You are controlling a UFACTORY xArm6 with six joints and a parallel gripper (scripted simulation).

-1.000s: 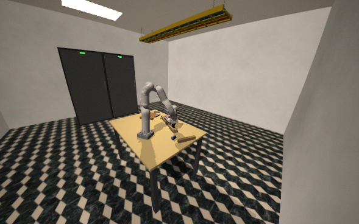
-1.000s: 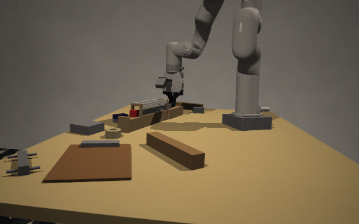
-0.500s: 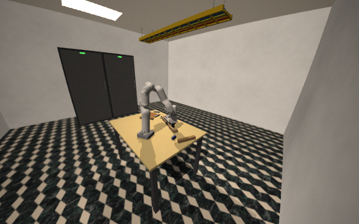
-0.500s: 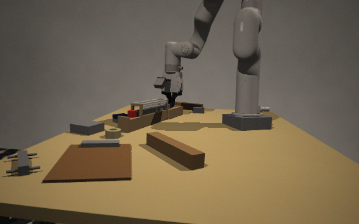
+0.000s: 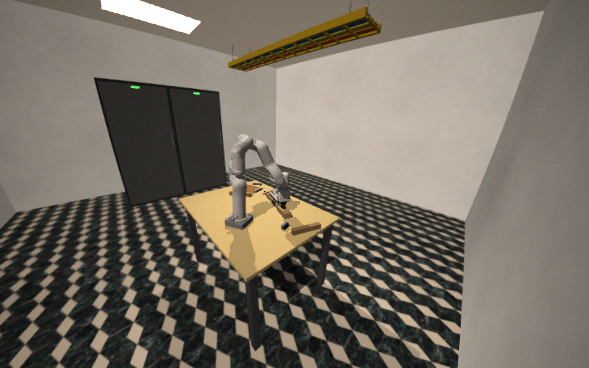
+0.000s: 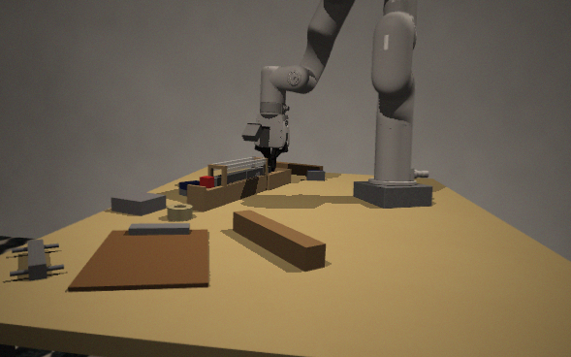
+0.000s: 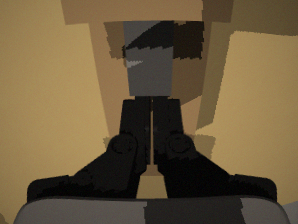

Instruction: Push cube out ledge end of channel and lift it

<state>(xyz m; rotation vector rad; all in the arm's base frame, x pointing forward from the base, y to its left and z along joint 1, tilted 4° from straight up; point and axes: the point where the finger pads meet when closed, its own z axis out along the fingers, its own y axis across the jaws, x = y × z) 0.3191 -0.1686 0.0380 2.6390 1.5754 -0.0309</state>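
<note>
The red cube lies 160 mm ahead of my hand, 290 mm to the left of it and 10 mm below it. From my hand the other things lie so: grey box: 300 mm ahead, 330 mm to the left, 50 mm below; wooden channel: 90 mm ahead, 160 mm to the left, 10 mm below; long brown block: 20 mm ahead, 570 mm to the left, 50 mm below.
</note>
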